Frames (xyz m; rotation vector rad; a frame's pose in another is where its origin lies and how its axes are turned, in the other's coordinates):
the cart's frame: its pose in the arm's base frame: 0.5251 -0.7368 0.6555 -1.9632 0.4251 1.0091
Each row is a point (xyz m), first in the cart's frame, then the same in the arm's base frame.
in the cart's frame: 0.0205 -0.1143 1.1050
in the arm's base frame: 0.0666 0.2345 0.3713
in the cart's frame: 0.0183 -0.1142 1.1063
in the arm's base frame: 0.0646 0.2354 0.3726
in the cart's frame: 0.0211 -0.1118 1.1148
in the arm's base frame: 0.0606 0.2412 0.3665
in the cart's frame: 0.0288 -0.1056 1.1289
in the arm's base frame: 0.0546 0.2498 0.3529
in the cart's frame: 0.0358 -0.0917 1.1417
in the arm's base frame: 0.0440 0.2530 0.3360
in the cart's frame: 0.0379 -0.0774 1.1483
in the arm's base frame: 0.0332 0.2504 0.3247
